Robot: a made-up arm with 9 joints. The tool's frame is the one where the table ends. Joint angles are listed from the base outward.
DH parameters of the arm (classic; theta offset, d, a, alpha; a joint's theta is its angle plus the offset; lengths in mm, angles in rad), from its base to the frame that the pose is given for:
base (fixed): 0 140 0 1.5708
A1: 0 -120 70 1.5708
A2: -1.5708 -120 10 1.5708
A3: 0 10 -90 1.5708
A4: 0 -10 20 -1.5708
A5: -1.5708 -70 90 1.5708
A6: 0.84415 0 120.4 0
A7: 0.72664 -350 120 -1.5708
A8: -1.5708 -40 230 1.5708
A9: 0 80 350 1.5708
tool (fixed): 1.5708 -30 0 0
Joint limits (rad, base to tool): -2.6..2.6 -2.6..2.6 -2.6..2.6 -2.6..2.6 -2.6..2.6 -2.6..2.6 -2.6..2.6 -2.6..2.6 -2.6..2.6
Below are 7 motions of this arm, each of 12 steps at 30 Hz.
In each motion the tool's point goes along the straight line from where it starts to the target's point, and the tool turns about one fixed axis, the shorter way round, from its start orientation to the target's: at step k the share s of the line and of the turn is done. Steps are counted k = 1, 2, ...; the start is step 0. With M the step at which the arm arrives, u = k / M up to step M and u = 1 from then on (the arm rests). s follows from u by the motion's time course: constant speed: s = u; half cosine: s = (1 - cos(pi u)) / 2; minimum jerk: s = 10 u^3 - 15 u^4 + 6 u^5.
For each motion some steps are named. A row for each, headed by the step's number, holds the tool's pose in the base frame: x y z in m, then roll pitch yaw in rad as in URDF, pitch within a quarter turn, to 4 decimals.
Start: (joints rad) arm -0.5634 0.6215 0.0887 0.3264 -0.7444 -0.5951 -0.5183 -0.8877 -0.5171
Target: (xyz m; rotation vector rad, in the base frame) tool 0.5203 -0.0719 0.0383 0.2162 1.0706 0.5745
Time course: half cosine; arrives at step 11
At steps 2, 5, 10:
2: 0.4057 0.0311 0.0346 1.1766 0.3256 1.0619
5: 0.4492 -0.0080 0.0360 1.0338 0.5341 1.0720
10: 0.5178 -0.0696 0.0382 0.7547 0.8583 1.0012

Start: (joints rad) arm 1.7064 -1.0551 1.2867 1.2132 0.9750 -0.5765 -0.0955 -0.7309 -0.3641
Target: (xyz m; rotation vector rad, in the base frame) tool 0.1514 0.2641 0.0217 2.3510 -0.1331 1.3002
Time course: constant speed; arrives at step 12
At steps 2, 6, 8, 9, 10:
2: 0.1505 0.2265 0.0884 2.8454 -0.8701 -0.1296
6: 0.1509 0.2415 0.0617 2.7223 -0.9182 0.0016
8: 0.1511 0.2491 0.0484 2.6542 -0.9382 0.0737
9: 0.1511 0.2528 0.0417 2.6186 -0.9471 0.1112
10: 0.1512 0.2566 0.0350 2.5821 -0.9551 0.1498

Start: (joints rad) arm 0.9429 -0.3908 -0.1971 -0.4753 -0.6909 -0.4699 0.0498 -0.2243 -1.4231
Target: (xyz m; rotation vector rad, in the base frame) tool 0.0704 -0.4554 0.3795 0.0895 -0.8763 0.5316
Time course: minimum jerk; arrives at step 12
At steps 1, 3, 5, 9, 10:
1: -0.2038 -0.3223 0.6633 -0.8591 -0.6930 0.5152
3: -0.1767 -0.3355 0.6352 -0.7975 -0.7051 0.5347
5: -0.1097 -0.3680 0.5659 -0.6438 -0.7387 0.5793
9: 0.0419 -0.4416 0.4090 -0.2827 -0.8310 0.6551
10: 0.0606 -0.4507 0.3896 -0.2361 -0.8436 0.6614

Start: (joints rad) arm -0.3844 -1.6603 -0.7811 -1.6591 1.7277 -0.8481 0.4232 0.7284 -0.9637
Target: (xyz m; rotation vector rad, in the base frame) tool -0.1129 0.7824 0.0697 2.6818 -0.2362 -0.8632
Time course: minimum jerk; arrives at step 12
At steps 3, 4, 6, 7, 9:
3: -0.0210 0.7746 0.1940 -3.1134 0.3674 -0.1891
4: -0.0319 0.7755 0.1792 3.1201 0.3934 -0.1965
6: -0.0617 0.7780 0.1390 2.9805 0.4621 -0.2243
7: -0.0774 0.7794 0.1177 2.9038 0.4968 -0.2437
9: -0.1023 0.7815 0.0840 2.7776 0.5487 -0.2814

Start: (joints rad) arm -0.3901 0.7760 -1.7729 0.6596 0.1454 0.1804 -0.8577 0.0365 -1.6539
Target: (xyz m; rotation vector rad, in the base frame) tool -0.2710 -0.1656 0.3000 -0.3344 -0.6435 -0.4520
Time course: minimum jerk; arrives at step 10
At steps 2, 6, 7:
2: -0.1688 -0.2155 0.4205 -0.4834 -0.1621 -0.1220
6: -0.2365 -0.1824 0.3406 -0.3281 -0.5223 -0.2770
7: -0.2533 -0.1742 0.3209 -0.2743 -0.6069 -0.3307

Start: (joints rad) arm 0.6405 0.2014 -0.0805 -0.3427 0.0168 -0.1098 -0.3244 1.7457 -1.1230
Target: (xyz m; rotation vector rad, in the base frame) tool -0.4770 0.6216 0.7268 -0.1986 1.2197 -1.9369
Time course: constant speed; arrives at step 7
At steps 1, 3, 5, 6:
1: -0.5546 0.5090 0.7680 -1.0640 0.3642 -2.1960
3: -0.5288 0.5466 0.7543 -1.0440 0.3350 -2.2358
5: -0.5029 0.5841 0.7405 -1.0231 0.3066 -2.2758
6: -0.4899 0.6028 0.7337 -1.0122 0.2927 -2.2960

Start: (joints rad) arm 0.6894 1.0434 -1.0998 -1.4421 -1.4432 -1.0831 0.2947 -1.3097 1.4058
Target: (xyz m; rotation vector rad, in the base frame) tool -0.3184 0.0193 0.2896 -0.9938 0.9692 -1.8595
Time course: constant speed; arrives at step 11
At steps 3, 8, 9, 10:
3: -0.2543 -0.1272 0.2555 -1.7643 0.0733 -2.1769
8: -0.2944 -0.0356 0.2768 -1.3712 -0.1299 -2.0217
9: -0.3024 -0.0173 0.2811 -1.2953 -0.1768 -2.0005
10: -0.3104 0.0010 0.2853 -1.2198 -0.2252 -1.9828

